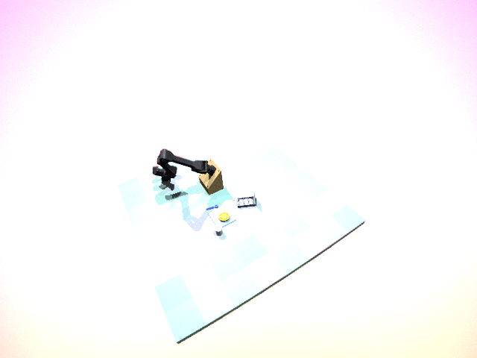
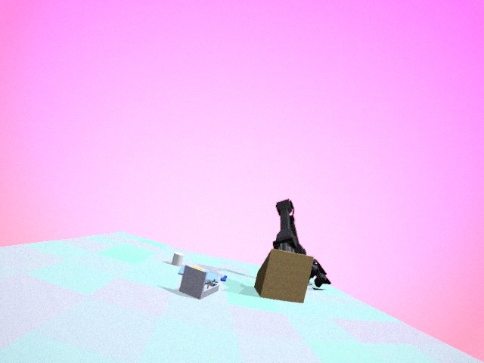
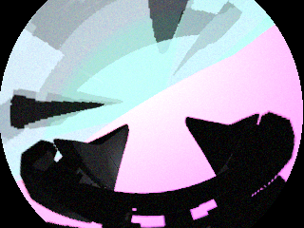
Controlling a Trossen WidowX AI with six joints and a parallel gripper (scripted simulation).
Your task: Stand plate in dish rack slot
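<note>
The yellow plate is 700 mm ahead of my gripper tip, 140 mm to the left of it and 30 mm below it. Round my gripper tip: grey dish rack (680 mm ahead, 330 mm to the left, 30 mm below); white cup (770 mm ahead, 50 mm to the left, 30 mm below); blue spoon (570 mm ahead, 130 mm to the left, 50 mm below).
</note>
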